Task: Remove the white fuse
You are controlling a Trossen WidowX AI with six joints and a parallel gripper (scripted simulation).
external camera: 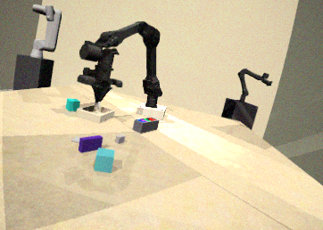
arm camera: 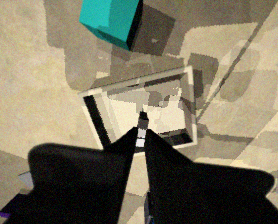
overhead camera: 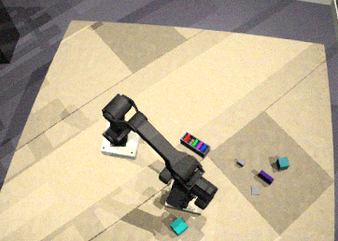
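The white fuse is 1 cm below my gripper tip. The rest, counted from my gripper tip: purple block 29 cm ahead, 7 cm to the left, 4 cm below; then beige tray 6 cm below; then cyan cube 3 cm behind, 11 cm to the right, 4 cm below.
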